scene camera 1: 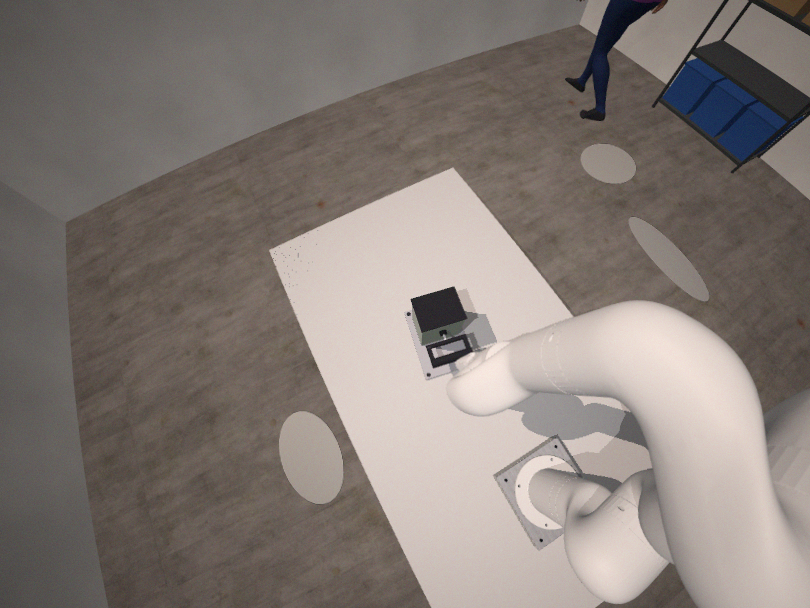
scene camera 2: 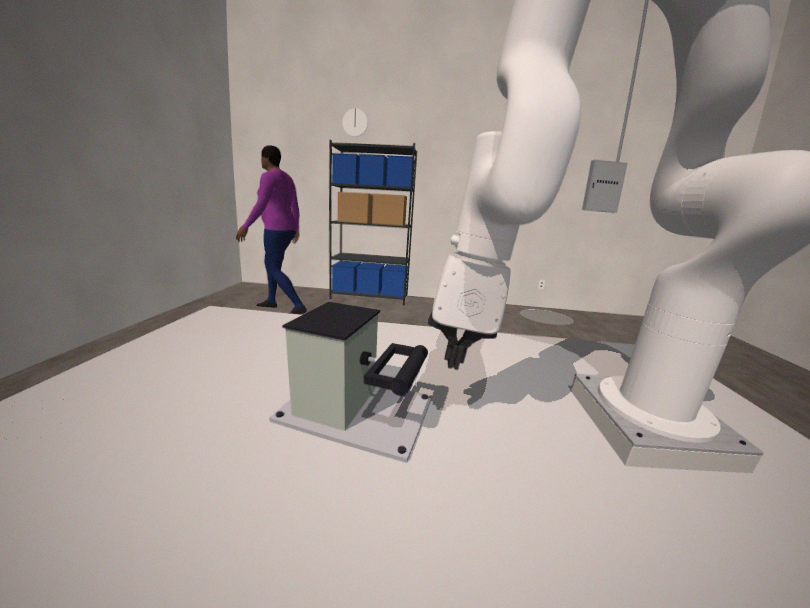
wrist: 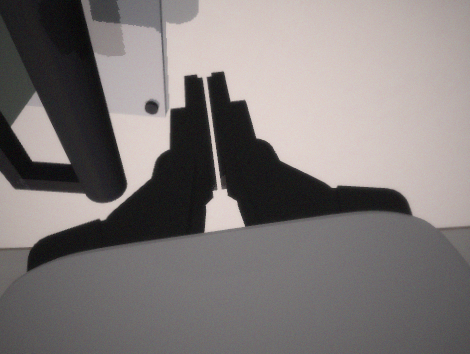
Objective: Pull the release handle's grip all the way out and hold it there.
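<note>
The release handle's black grip bar [scene camera 2: 410, 370] [wrist: 82, 110] is the outer side of a black rectangular frame close to the green box [scene camera 2: 317, 376] with a black top. A short stretch of bright rod shows between the frame and the box's black collar [scene camera 2: 365, 358]. In scene camera 1 the handle frame [scene camera 1: 433, 357] also shows beside the box's black top [scene camera 1: 439, 308]. My gripper [scene camera 2: 456, 365] [wrist: 208, 103] is shut with nothing between its fingers. It is apart from the grip, on the side away from the box. In scene camera 1 the arm hides the gripper.
The box stands on a grey base plate [scene camera 1: 418, 356] [scene camera 2: 310, 431] with black bolts, on the white table [scene camera 1: 366, 261] [scene camera 2: 196, 497]. The arm's mounting plate [scene camera 1: 541, 536] [scene camera 2: 693, 462] is to the right in scene camera 2. A person [scene camera 2: 278, 202] and a shelf rack [scene camera 2: 330, 229] are behind.
</note>
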